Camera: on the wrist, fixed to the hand. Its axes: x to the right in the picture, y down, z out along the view.
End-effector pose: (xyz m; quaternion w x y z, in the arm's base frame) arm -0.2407 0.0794 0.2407 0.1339 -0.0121 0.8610 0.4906
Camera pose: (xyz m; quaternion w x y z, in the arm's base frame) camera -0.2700 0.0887 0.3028 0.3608 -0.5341 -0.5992 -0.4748
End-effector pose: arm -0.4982 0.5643 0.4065 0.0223 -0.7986 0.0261 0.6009
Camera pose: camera -0.4712 0.5008 0.4005 0.4511 0.6109 -0.5573 -0.3358
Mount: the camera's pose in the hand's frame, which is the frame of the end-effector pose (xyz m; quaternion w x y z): 0.0142 0.0615 -0.0285 0.6941 -0.0477 0.1231 0.7077
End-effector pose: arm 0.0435 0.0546 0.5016 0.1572 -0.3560 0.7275 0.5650
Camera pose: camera -0.0042 0.0298 0.5452 0.3973 -0.1907 -0.7493 -0.4943
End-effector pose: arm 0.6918 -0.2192 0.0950 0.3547 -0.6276 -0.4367 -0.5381
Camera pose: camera 0.7391 -0.2655 0.1153 0.6508 -0.6954 0.2104 -0.2206
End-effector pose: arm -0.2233 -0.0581 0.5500 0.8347 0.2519 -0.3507 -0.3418
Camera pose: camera -0.1701 -0.0242 0.5786 0.8764 -0.0711 -0.3026 0.3677
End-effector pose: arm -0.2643 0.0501 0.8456 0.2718 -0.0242 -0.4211 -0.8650
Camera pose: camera -0.2409 -0.0080 0.8751 0.8515 -0.2213 -0.2004 -0.4311
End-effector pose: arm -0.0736 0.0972 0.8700 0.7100 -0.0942 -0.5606 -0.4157
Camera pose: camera -0.0100 0.1124 0.8928 0.8515 -0.4448 -0.2152 0.1756
